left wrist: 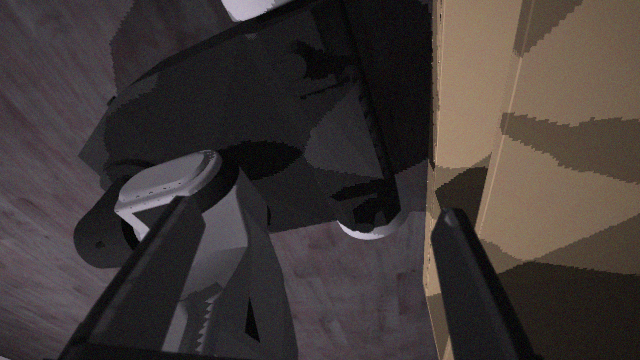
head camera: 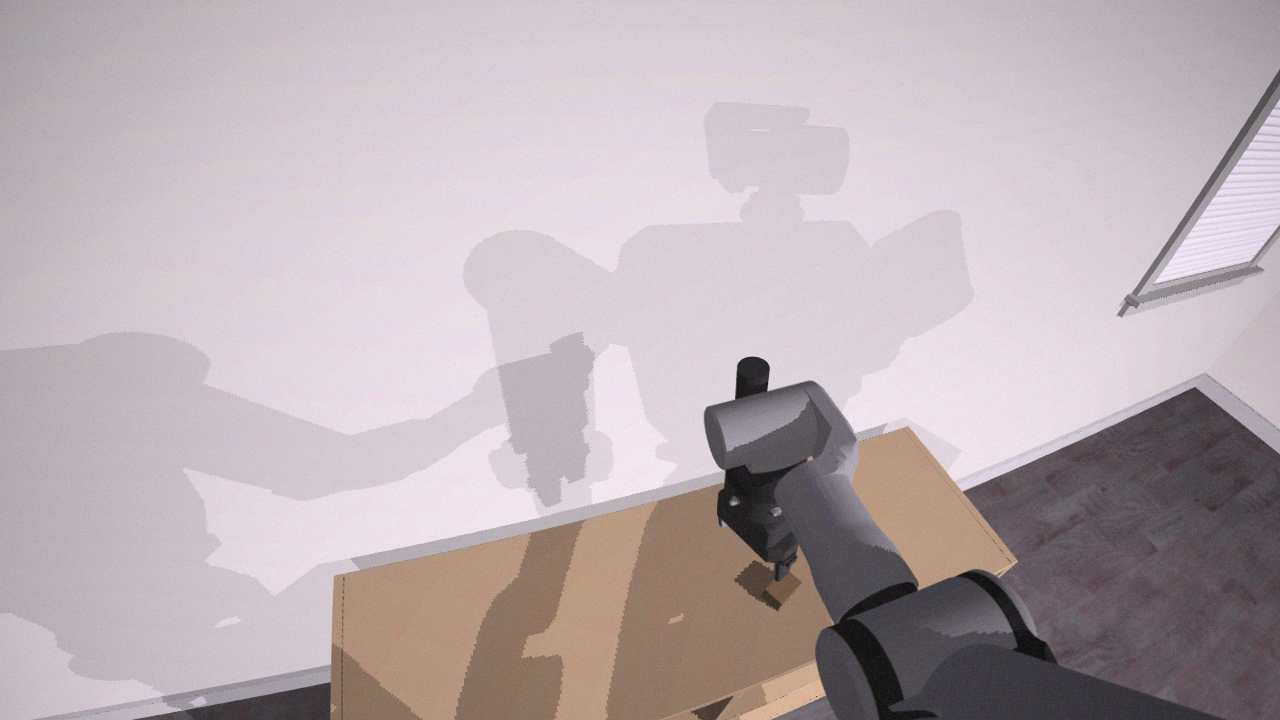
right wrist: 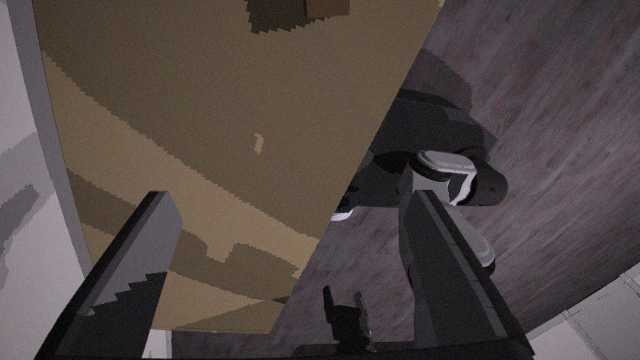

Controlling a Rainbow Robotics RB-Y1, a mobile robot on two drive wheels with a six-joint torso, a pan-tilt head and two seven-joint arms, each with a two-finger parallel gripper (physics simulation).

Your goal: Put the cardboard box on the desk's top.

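Places are measured from the robot's base along level axes (x ahead, y right, z down), in millimetres.
Where they show: left gripper, between the fingertips: (left wrist: 315, 216) (right wrist: 341, 290); right gripper, between the fingertips: (head camera: 752, 548) (right wrist: 294, 205).
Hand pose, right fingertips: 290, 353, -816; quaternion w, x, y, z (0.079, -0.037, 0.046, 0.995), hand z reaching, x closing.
Note:
After its pixels a point has its place, as x, y, z.
A small brown cardboard box (head camera: 781, 591) @(259, 434, -642) (right wrist: 327, 7) @(261, 423, -642) sits on a light wooden furniture piece (head camera: 402, 617) @(498, -145, -611) (left wrist: 575, 95) @(285, -85, -346) (right wrist: 200, 110) @(376, 301, -611); whether this is the desk I cannot tell. In the right wrist view the box is cut by the top edge, beside a dark shadow. My right gripper (head camera: 784, 567) (right wrist: 294, 205) @(290, 353, -815) is open and empty above the wooden top; in the head view its fingers overlap the box's upper edge. The box is not between them in the right wrist view. My left gripper (left wrist: 315, 216) @(65, -204, -545) (right wrist: 341, 290) @(65, -204, -545) is open and empty near the furniture's edge.
A white wall (head camera: 358, 179) @(626, 14, -1265) (right wrist: 20, 210) @(603, 157, -642) rises behind the furniture. A window (head camera: 1226, 197) @(312, 1928, -1124) is at the right. Dark wooden floor (head camera: 1136, 537) @(-146, 2031, -1) (left wrist: 350, 280) @(-223, 815, -1) (right wrist: 565, 125) @(-1112, 209, -1) lies beside the furniture, and my dark mobile base (left wrist: 225, 110) @(-172, -124, -169) (right wrist: 435, 125) @(-261, 158, -170) stands close to its edge.

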